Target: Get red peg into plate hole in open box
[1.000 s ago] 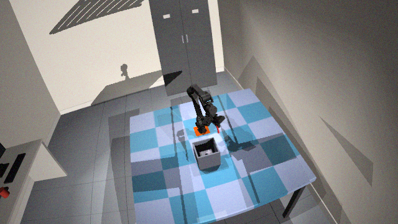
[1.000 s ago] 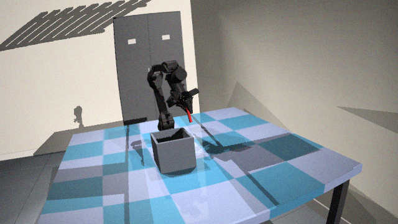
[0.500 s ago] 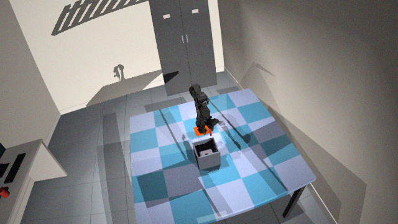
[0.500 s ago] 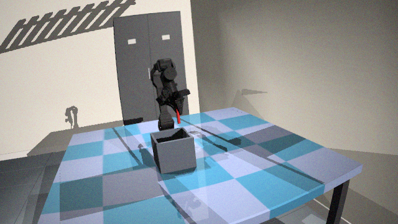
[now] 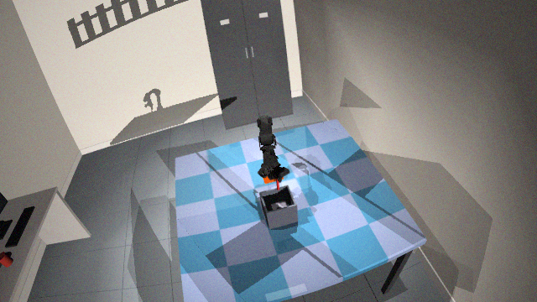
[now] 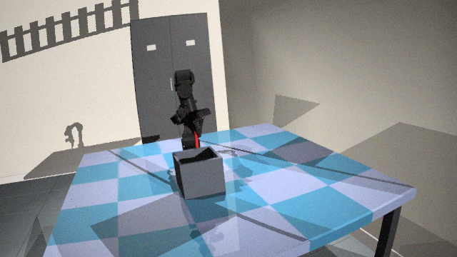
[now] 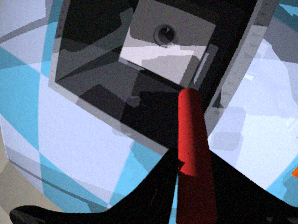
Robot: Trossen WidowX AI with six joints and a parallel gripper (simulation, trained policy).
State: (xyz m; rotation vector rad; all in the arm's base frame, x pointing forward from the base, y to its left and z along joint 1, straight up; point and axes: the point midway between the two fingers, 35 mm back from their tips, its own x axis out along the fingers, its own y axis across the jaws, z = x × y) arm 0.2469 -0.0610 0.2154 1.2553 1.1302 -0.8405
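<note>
The pale plate is 140 mm below my gripper tip, 60 mm ahead of it and 50 mm to the right of it. The rest, counted from my gripper tip: red peg 10 mm to the right.
</note>
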